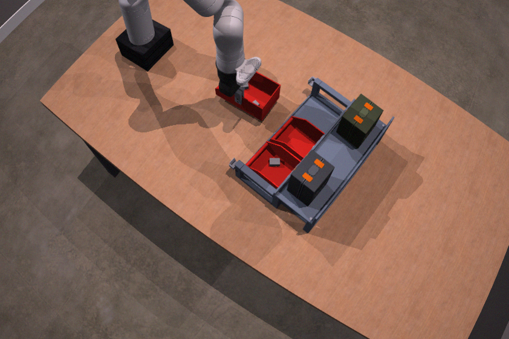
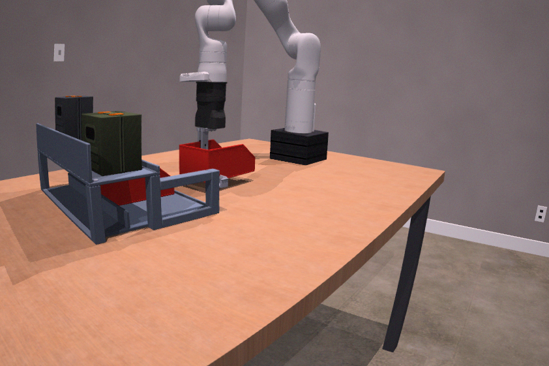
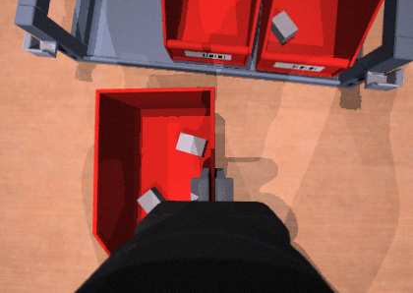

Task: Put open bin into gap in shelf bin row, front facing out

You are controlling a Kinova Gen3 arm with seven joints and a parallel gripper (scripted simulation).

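Right now the shelf lip is 13 cm ahead of my hand, 8 cm below it and 4 cm to the left of it. Round my hand: black box (33 cm ahead, 8 cm above, 7 cm to the right); green box (31 cm ahead, 16 cm to the left, 6 cm above).
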